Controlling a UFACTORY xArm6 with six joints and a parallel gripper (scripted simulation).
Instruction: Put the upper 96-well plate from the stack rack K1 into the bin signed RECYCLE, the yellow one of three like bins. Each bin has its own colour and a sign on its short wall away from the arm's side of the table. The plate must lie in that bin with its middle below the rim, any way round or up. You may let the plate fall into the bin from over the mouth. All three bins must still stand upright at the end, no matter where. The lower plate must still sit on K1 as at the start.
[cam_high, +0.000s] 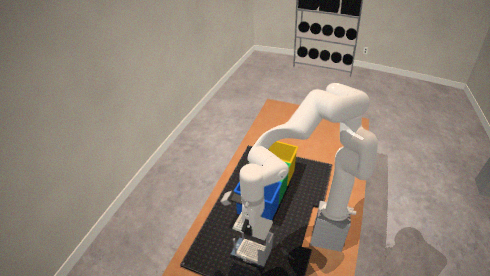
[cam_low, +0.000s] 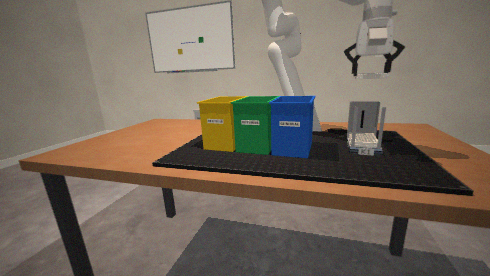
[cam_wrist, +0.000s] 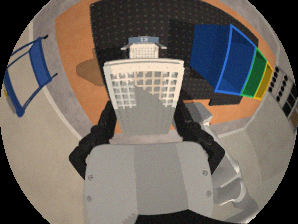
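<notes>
The yellow bin is 40 mm ahead of my hand, 500 mm to the right of it and 170 mm below it. Also, from my hand: white 96-well plate (10 mm below); then blue bin (60 mm ahead, 240 mm to the right, 170 mm below); then green bin (50 mm ahead, 370 mm to the right, 170 mm below).
</notes>
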